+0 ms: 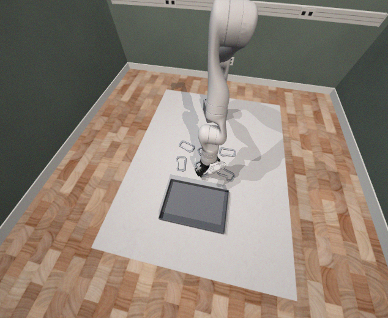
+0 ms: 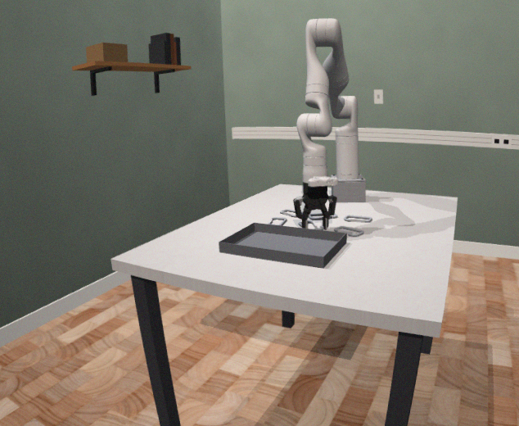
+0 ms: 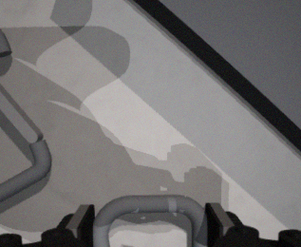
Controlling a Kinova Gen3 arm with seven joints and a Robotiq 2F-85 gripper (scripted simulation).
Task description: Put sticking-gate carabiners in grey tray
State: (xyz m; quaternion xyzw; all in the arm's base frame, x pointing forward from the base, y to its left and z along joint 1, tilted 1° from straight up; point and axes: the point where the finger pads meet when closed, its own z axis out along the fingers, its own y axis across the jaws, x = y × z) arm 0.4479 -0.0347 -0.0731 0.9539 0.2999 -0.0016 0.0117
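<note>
Right now my hand is 18 cm short of the grey tray, 5 cm to the left of it and 1 cm above it.
</note>
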